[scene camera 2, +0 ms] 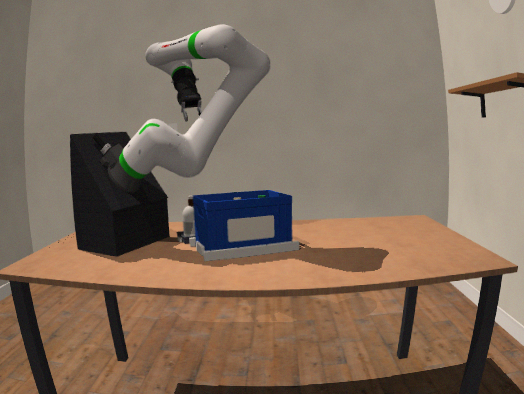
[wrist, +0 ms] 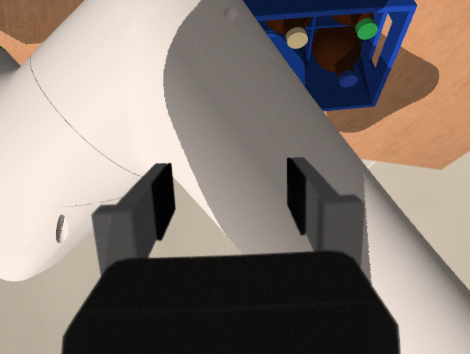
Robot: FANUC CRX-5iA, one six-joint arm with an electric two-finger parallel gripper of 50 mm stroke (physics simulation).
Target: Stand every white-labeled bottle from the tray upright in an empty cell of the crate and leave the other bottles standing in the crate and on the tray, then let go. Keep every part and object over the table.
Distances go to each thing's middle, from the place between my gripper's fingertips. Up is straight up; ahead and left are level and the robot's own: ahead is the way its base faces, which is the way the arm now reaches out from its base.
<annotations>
I see the blue-capped bottle (wrist: pixel 336 49) 25 cm ahead of my hand, 20 cm to the right of it and 36 cm below it. The rest, counted from my hand: light grey strip (scene camera 2: pixel 221 254): 18 cm ahead, 28 cm to the right, 43 cm below.
</annotations>
